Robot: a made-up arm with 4 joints.
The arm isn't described. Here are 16 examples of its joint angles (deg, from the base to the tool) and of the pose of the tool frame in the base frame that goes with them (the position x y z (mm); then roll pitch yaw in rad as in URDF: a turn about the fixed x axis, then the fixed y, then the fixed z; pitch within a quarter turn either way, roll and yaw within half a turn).
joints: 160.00 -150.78 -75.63 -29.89
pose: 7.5 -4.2 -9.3 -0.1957 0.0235 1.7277
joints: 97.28 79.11 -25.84 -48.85
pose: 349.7 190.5 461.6 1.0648 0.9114 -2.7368
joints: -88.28 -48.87 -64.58 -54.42
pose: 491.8 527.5 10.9 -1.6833 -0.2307 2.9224
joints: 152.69 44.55 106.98 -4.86
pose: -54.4 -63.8 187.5 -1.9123 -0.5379 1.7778
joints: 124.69 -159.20 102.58 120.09
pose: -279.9 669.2 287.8 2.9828 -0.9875 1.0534
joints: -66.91 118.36 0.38 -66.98
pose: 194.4 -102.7 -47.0 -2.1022 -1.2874 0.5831
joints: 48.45 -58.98 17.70 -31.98
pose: 320.3 582.0 607.1 -0.9875 0.7233 -2.7521
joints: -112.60 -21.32 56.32 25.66
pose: -265.5 336.9 -104.0 2.1848 0.5442 -0.0205
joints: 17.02 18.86 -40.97 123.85
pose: 512.2 653.1 171.4 2.8999 -0.4940 0.2112
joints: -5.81 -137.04 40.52 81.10
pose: 668.1 435.0 525.9 -1.8418 0.7424 -0.7276
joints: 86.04 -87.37 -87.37 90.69
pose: -374.6 176.4 282.1 1.0429 -0.3931 -1.4011
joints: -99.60 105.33 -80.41 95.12
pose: -212.3 316.2 156.2 -1.7162 0.7934 2.0328
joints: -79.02 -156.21 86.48 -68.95
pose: 513.2 534.4 -49.0 2.8418 -1.2792 -1.7413
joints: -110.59 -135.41 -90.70 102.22
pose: 361.8 -52.5 118.6 -2.0335 0.1781 -2.3369
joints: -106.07 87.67 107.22 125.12
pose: 481.7 -0.2 -53.5 0.0743 0.7405 0.4362
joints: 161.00 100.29 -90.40 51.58
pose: 126.5 410.7 429.1 0.0914 0.3469 2.5926
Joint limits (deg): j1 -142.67..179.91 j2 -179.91..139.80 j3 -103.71..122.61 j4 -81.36..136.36
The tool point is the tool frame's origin. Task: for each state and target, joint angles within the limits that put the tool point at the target. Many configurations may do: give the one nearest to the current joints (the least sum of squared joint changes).
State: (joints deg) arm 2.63 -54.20 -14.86 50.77
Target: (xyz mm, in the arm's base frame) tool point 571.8 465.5 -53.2
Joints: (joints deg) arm -10.45 -18.68 25.58 49.58
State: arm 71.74 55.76 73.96 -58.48
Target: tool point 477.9 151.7 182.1
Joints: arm 41.42 9.01 65.38 -62.33
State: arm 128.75 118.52 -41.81 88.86
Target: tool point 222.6 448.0 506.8
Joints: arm 131.21 80.88 -71.62 86.01
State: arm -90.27 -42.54 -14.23 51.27
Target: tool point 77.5 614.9 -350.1
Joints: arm -112.46 -43.92 -8.71 79.78
